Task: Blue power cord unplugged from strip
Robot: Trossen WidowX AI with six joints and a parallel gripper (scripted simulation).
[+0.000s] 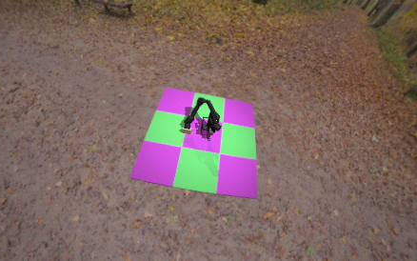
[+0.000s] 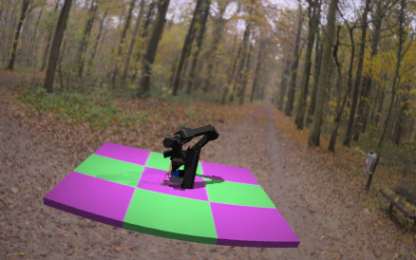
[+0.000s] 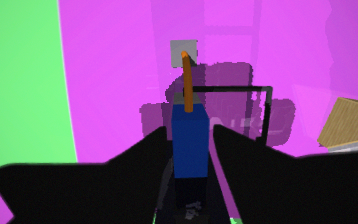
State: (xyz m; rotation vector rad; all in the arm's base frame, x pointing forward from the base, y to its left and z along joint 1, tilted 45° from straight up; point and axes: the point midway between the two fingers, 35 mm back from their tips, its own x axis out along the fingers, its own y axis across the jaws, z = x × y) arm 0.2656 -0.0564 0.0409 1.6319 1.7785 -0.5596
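Now: gripper tip 3 cm to the right of the blue plug and 1 cm past it.
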